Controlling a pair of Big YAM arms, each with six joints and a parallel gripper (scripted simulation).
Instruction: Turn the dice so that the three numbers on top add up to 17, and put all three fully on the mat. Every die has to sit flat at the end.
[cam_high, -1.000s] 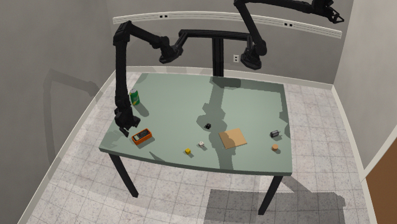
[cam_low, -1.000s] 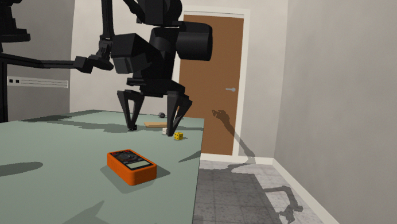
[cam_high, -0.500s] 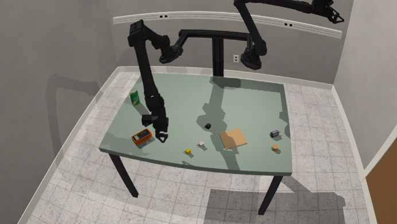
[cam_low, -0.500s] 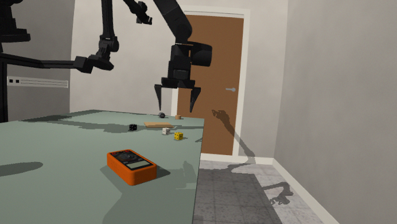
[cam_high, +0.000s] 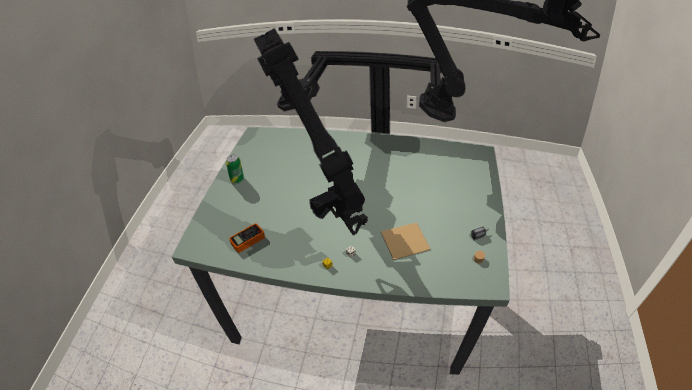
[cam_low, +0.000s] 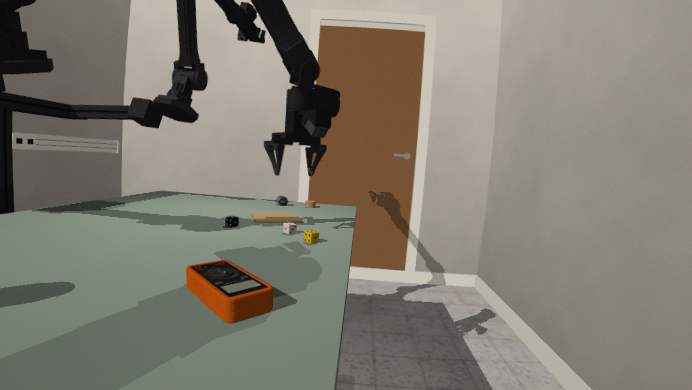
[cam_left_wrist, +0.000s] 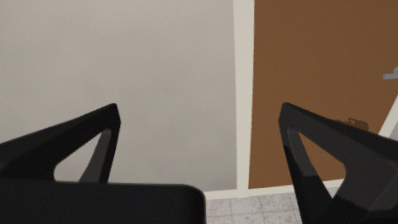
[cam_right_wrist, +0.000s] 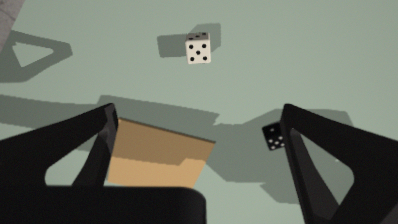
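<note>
The white die lies 14 cm below my right hand, 1 cm to the left of it and 1 cm behind it. Round my right hand: black die (16 cm behind, 14 cm below, 3 cm to the left); then yellow die (14 cm below, 6 cm to the right, 6 cm ahead); then tan mat (19 cm to the left, 15 cm below, 9 cm behind).
</note>
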